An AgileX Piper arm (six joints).
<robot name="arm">
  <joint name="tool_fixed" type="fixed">
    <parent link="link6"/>
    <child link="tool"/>
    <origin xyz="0 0 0" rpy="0 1.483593 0"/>
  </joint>
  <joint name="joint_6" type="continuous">
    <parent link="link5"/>
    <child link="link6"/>
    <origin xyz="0.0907 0 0.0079" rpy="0 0 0"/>
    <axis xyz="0.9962 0 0.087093"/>
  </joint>
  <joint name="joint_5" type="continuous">
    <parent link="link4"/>
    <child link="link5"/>
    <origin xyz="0 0 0" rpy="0 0 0"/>
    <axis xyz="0 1 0"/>
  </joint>
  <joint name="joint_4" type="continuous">
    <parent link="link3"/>
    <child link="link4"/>
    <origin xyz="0.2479 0 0.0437" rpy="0 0 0"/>
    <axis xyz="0.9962 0 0.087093"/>
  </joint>
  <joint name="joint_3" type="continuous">
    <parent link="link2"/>
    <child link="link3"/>
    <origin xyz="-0.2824 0 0.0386" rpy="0 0 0"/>
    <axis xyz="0 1 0"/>
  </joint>
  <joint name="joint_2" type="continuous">
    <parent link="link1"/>
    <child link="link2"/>
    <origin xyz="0 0 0" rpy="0 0 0"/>
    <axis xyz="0 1 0"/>
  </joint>
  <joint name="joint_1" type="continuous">
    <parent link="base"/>
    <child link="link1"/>
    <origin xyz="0 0 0.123" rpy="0 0 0"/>
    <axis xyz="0 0 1"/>
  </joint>
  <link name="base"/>
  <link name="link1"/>
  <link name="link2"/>
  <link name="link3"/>
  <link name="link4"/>
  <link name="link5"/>
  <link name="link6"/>
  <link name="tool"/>
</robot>
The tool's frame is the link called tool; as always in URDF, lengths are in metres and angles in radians. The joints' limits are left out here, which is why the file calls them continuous.
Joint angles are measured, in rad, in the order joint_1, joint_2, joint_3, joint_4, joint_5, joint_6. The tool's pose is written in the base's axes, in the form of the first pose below.
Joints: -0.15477 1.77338 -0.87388 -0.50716 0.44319 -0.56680
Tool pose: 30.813, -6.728, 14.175, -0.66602, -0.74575, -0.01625, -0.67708, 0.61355, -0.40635
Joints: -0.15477 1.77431 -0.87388 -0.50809 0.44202 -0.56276
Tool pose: 30.825, -6.728, 14.149, -0.66796, -0.74399, -0.01776, -0.67502, 0.61574, -0.40647
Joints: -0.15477 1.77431 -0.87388 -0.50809 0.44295 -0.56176
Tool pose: 30.817, -6.731, 14.147, -0.66888, -0.74316, -0.01744, -0.67450, 0.61661, -0.40599
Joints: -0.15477 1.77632 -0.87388 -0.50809 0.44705 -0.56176
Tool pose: 30.786, -6.743, 14.076, -0.66999, -0.74226, -0.01317, -0.67598, 0.61731, -0.40247
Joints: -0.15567 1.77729 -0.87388 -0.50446 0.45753 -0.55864
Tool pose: 30.690, -6.785, 14.019, -0.67739, -0.73558, -0.00782, -0.67359, 0.62450, -0.39532
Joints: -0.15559 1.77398 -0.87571 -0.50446 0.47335 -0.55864
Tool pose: 30.596, -6.831, 14.132, -0.68121, -0.73208, 0.00165, -0.67408, 0.62636, -0.39153
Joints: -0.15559 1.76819 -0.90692 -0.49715 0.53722 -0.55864
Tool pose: 30.791, -7.080, 14.877, -0.70024, -0.71343, 0.02623, -0.66548, 0.63899, -0.38578
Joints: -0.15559 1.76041 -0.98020 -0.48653 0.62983 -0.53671
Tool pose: 31.656, -7.505, 16.627, -0.74166, -0.66986, 0.03500, -0.62524, 0.67147, -0.39773
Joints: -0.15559 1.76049 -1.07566 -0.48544 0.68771 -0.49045
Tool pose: 33.188, -7.936, 18.825, -0.78410, -0.62064, -0.00162, -0.55734, 0.70527, -0.43813
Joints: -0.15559 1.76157 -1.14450 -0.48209 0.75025 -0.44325
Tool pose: 33.989, -8.246, 20.403, -0.82448, -0.56544, -0.02234, -0.49570, 0.74071, -0.45346
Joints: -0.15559 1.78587 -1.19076 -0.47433 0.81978 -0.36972
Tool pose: 34.424, -8.478, 20.592, -0.87587, -0.48217, -0.01887, -0.42695, 0.79260, -0.43532
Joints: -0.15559 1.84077 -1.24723 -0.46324 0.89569 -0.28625
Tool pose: 35.207, -8.738, 19.925, -0.92419, -0.38191, 0.00446, -0.35068, 0.84389, -0.40604
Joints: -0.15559 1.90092 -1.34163 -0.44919 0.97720 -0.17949
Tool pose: 36.617, -9.062, 19.944, -0.96748, -0.25294, -0.00160, -0.23194, 0.88965, -0.39334
